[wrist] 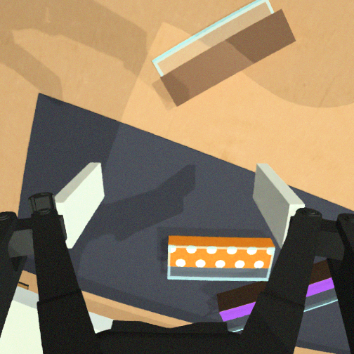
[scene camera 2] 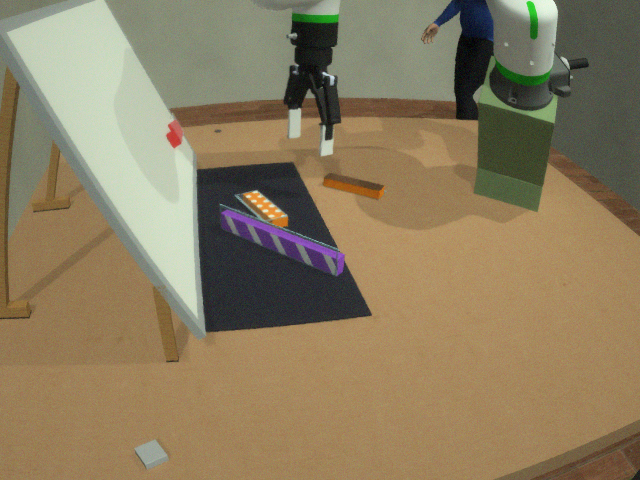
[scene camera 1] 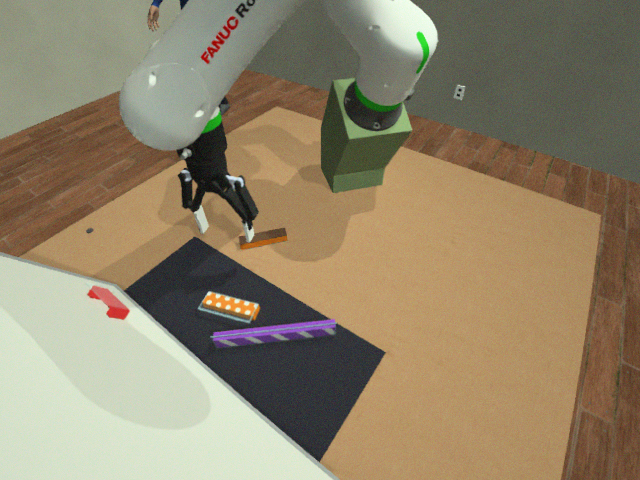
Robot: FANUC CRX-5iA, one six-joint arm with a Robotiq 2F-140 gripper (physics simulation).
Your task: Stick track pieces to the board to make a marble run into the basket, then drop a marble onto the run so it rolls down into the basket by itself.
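My gripper is open and empty, raised above the dark mat's far end. A plain orange track piece lies on the tan surface beyond the mat. An orange piece with white dots and a long purple striped piece lie on the mat, close together. The tilted white board bears a red piece near its edge. The marble and the basket do not show in these views.
The dark mat lies beside the board's lower edge. Wooden legs support the board. My arm's green pedestal stands at the right. A grey square block lies in front. A person stands behind.
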